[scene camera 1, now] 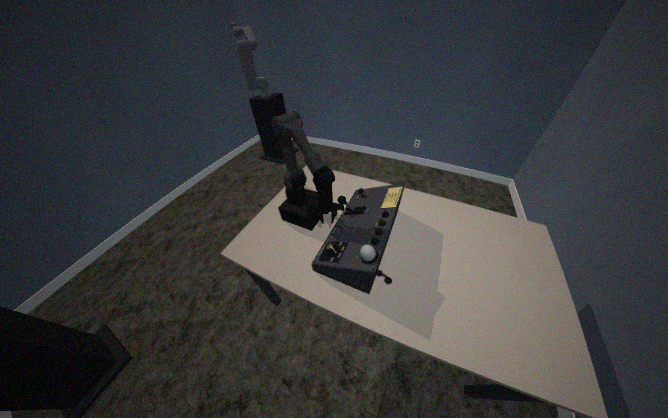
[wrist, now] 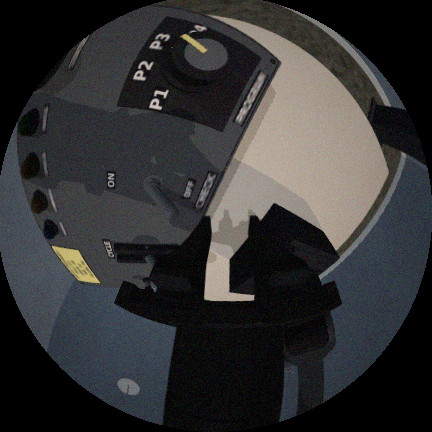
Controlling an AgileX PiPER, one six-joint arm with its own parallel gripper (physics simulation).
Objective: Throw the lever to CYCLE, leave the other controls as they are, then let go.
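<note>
The lever [scene camera 1: 342,200] has a black ball knob and leans out over the console's robot-side edge. In the wrist view the lever's shaft [wrist: 150,259] shows at the slot end away from the CYCLE label [wrist: 107,248]; its knob is hidden behind a finger. My gripper [scene camera 1: 332,213] [wrist: 229,223] is open, with a gap between the fingers, low beside that console edge and close to the lever. Whether a finger touches the lever cannot be told. The CHECK toggle [wrist: 162,197] leans toward OFF. The rotary knob [wrist: 206,54] has its yellow pointer toward P4.
The dark sloping console [scene camera 1: 367,220] stands on the pale table [scene camera 1: 490,280]. It carries a white dome [scene camera 1: 367,252], several round lamps and a yellow label [scene camera 1: 392,197] [wrist: 76,264]. A small crank [scene camera 1: 388,280] sticks out at its far side.
</note>
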